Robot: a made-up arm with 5 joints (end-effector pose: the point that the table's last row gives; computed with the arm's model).
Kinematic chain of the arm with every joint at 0, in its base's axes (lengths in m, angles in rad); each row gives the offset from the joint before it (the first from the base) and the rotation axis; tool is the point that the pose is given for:
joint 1: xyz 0 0 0.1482 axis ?
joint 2: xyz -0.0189 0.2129 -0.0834 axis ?
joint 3: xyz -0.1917 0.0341 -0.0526 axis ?
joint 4: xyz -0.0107 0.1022 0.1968 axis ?
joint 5: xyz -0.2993 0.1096 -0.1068 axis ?
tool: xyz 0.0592 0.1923 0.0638
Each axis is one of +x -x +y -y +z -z.
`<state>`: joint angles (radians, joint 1 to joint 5).
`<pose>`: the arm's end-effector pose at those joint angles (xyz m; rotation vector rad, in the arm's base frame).
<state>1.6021 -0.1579 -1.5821 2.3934 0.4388</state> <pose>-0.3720 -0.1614 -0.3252 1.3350 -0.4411 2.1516</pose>
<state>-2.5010 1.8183 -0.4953 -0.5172 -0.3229</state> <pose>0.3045 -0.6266 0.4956 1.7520 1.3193 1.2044</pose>
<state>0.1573 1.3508 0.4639 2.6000 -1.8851</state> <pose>-0.0703 -0.0402 0.5289 0.2520 -0.5817 2.6638</pose>
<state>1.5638 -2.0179 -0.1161 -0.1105 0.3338</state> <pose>0.0426 -0.4659 -0.5359 -0.9895 -1.2194 1.3074</pose>
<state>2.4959 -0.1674 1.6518 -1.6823 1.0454</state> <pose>-0.4568 0.1794 -0.1014 -0.3492 2.4613 -1.2216</pose>
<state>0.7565 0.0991 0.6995 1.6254 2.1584</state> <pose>-0.3772 -0.1487 0.0200 -1.8929 0.7376 -1.6427</pose>
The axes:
joint 1: -x
joint 2: +y
joint 3: +z
joint 4: -x
joint 5: +y

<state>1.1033 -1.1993 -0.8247 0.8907 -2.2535</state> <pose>0.0142 -0.0696 -0.6524 1.2813 2.1321 -0.9451</pose>
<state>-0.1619 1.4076 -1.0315 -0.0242 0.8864</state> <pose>0.0267 0.6581 0.1349 -0.2234 2.1194 -1.0608</pose>
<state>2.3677 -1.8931 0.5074 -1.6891 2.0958</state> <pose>-0.2825 -0.7730 0.4644 2.1007 -1.8136 0.0282</pose>
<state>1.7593 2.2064 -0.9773 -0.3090 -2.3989</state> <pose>0.1205 -0.2599 -0.6301 -2.6135 0.1712 0.7026</pose>
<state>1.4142 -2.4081 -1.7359 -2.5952 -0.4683</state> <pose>-0.0209 -0.4210 -0.4778 -2.3929 -0.1473 -1.3360</pose>
